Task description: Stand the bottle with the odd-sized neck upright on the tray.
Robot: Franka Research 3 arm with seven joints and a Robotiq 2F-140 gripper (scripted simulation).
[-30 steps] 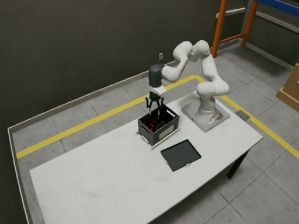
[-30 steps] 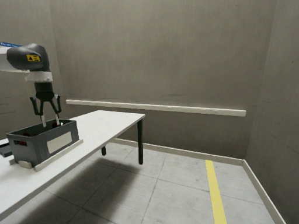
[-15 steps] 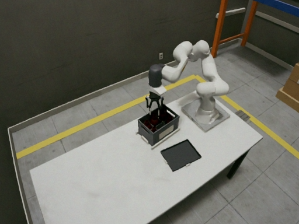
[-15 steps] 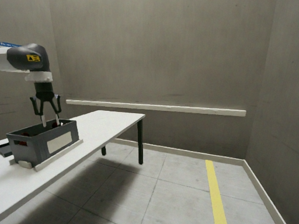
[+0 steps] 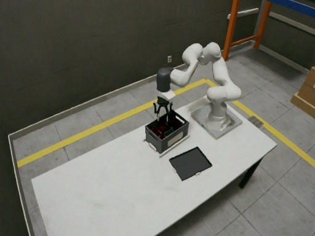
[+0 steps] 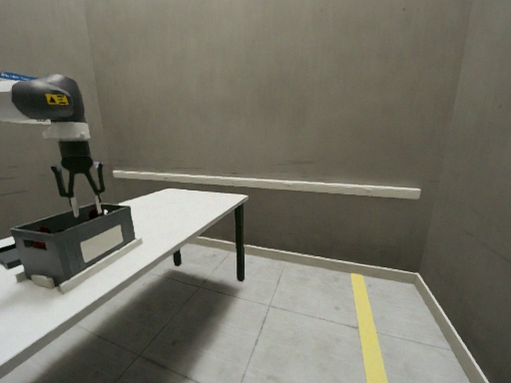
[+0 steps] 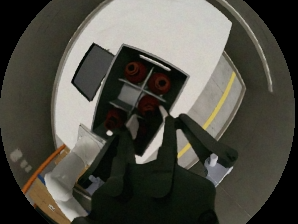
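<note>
My hand is 130 mm above the dark grey crate, 50 mm to the right of it and 10 mm past it. The rest, counted from my hand: flat black tray (330 mm to the left, 200 mm below, 10 mm behind).
</note>
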